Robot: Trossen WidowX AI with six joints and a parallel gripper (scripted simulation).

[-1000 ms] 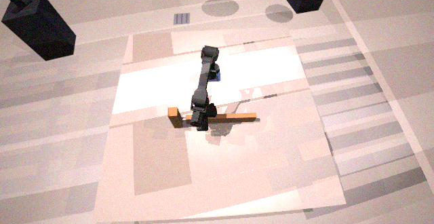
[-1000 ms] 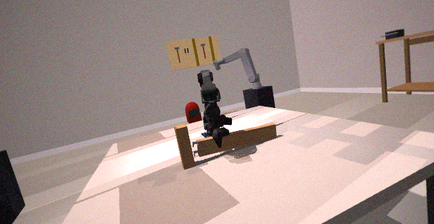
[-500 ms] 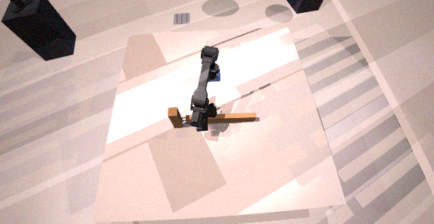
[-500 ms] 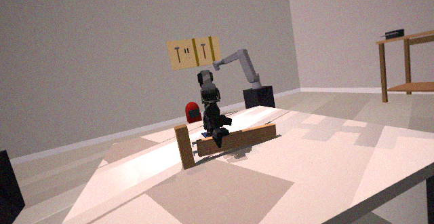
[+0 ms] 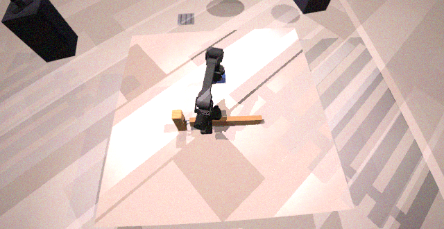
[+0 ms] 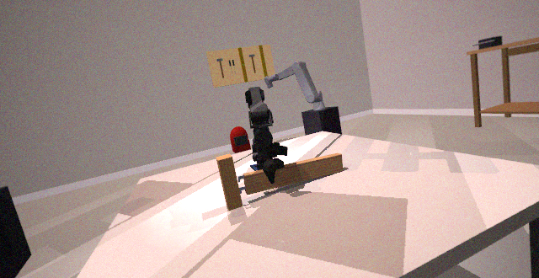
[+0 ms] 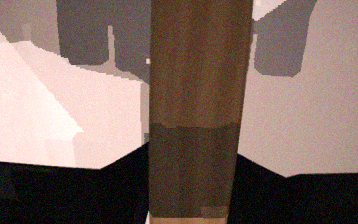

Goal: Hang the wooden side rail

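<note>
The headboard post is 14 cm to the right of my gripper tip, 4 cm above it and 3 cm behind it.
</note>
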